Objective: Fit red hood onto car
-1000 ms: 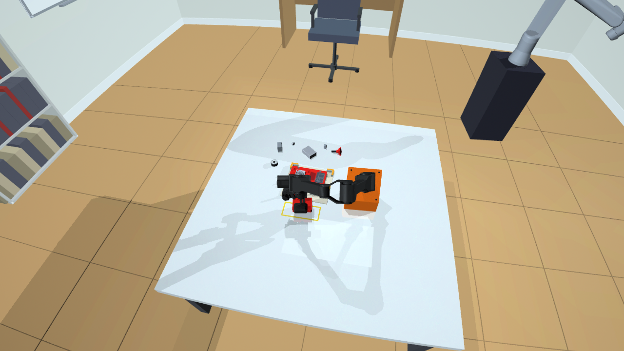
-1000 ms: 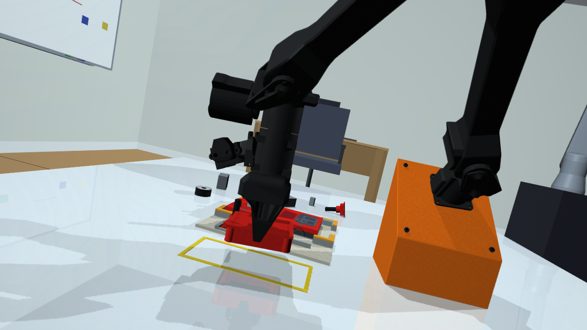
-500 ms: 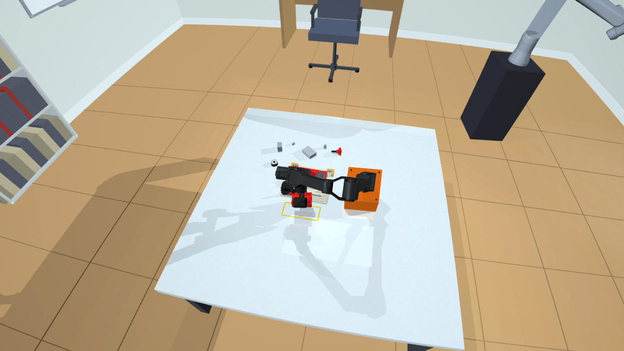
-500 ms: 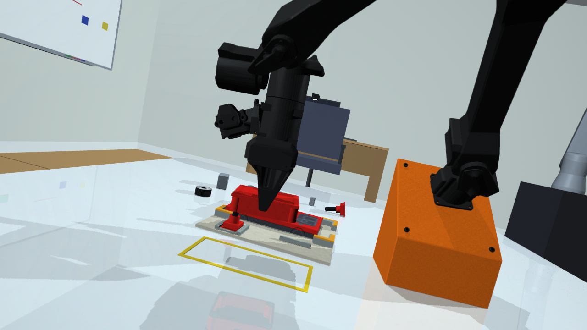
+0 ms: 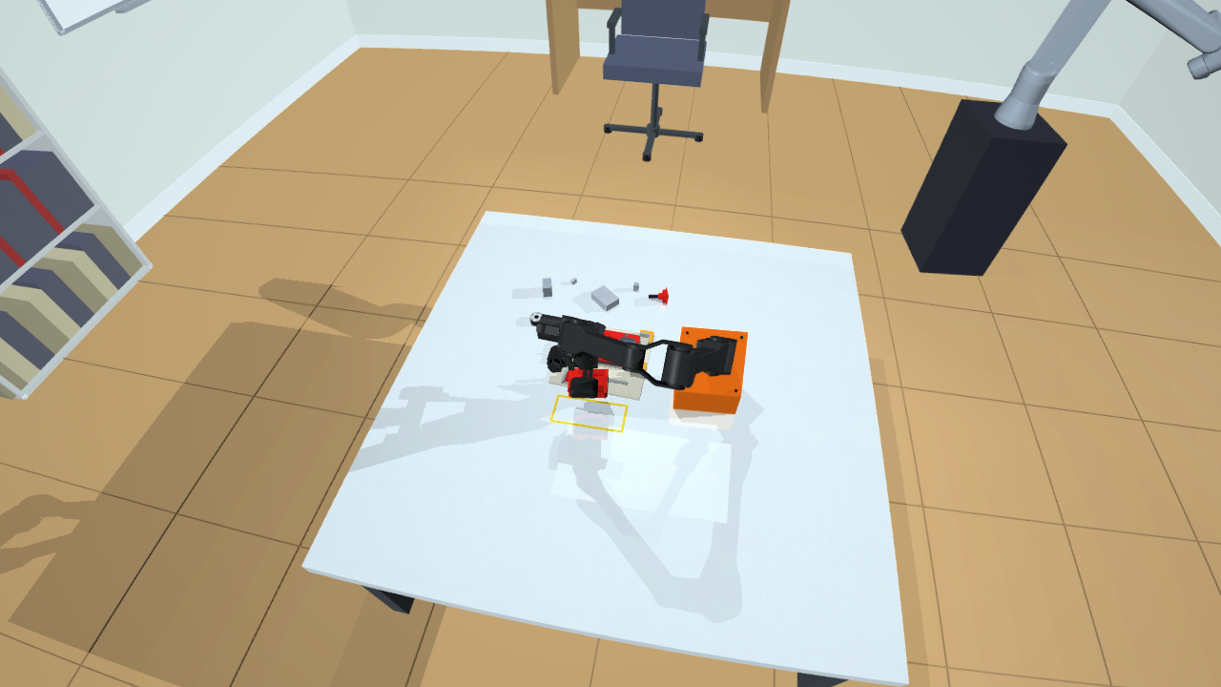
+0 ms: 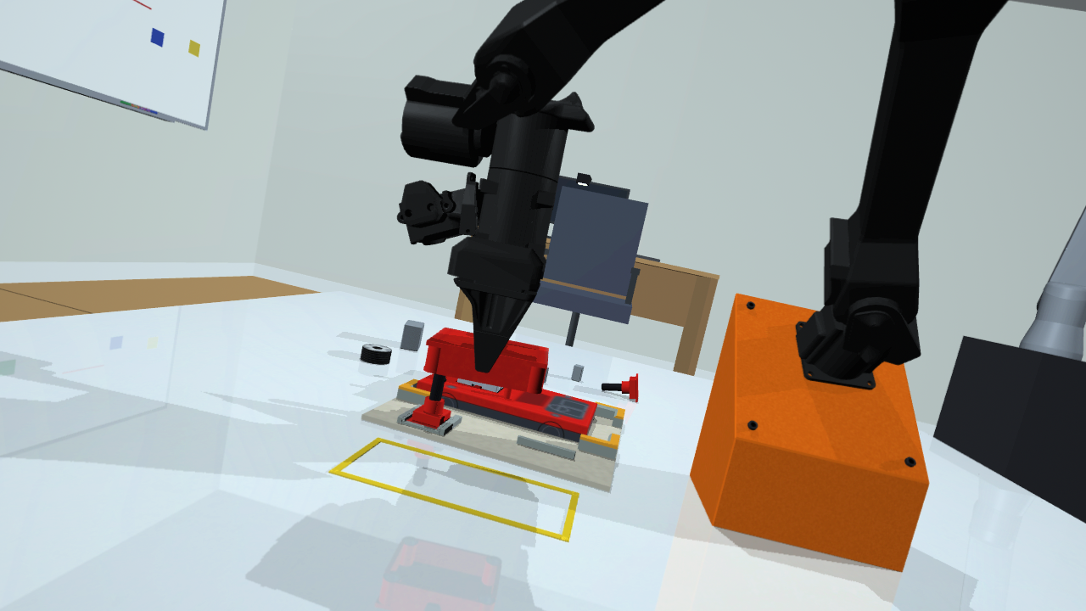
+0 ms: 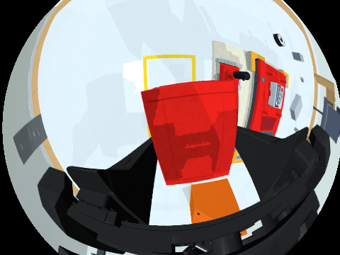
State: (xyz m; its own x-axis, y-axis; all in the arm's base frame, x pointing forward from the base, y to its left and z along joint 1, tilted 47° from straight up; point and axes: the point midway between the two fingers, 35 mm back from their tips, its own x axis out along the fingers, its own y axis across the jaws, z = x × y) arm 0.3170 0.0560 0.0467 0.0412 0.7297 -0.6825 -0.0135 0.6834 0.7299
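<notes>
Right now my gripper tip is 2 cm short of the grey engine block, 19 cm to the left of it and 7 cm above it. Also, from my gripper tip: red hood: 1 cm above; jig: 2 cm behind, 17 cm to the right, 9 cm below.
</notes>
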